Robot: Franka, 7 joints.
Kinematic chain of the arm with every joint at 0, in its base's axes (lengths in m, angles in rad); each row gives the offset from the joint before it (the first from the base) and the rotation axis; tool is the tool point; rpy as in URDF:
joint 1: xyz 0 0 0.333 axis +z
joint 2: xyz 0 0 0 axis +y
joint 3: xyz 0 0 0.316 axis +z
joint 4: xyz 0.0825 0 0 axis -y
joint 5: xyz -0.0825 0 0.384 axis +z
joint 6: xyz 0 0 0 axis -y
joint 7: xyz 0.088 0 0 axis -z
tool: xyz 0 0 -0.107 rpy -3.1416 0 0
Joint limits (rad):
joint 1: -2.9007..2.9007
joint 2: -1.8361..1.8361
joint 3: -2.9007..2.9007
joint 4: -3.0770..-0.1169
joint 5: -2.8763..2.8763
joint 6: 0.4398..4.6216
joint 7: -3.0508..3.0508
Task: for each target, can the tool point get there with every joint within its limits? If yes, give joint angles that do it. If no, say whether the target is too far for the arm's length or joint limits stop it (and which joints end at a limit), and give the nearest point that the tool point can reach.
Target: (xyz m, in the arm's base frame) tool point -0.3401 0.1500 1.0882
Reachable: yes | joints 2.1327 0.0560 0.5236 -0.6546 1.4730 2.1031 -2.1897
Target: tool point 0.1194 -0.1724 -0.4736
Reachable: no: joint limits stop it (at a limit: joint 2) | nearest point 0.1270 -0.1833 -0.3573 | short by 0.117 m
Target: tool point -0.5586 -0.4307 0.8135
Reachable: yes | joints 0.4317 -0.9878 -1.5040 -0.4164 -0.2005 2.9047 1.3191
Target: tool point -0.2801 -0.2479 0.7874
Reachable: yes | joints -0.6168 0.8885 -2.2114 -2.1116 -2.1358 1.2753 0.5358
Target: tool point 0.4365 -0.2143 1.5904
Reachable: no: too far | nearest point 0.2778 -0.1364 1.1331 | short by 0.490 m
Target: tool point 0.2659 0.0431 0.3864
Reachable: yes | joints 1.1642 -1.0028 -1.2473 -2.6651 0.3605 1.3190 0.8950
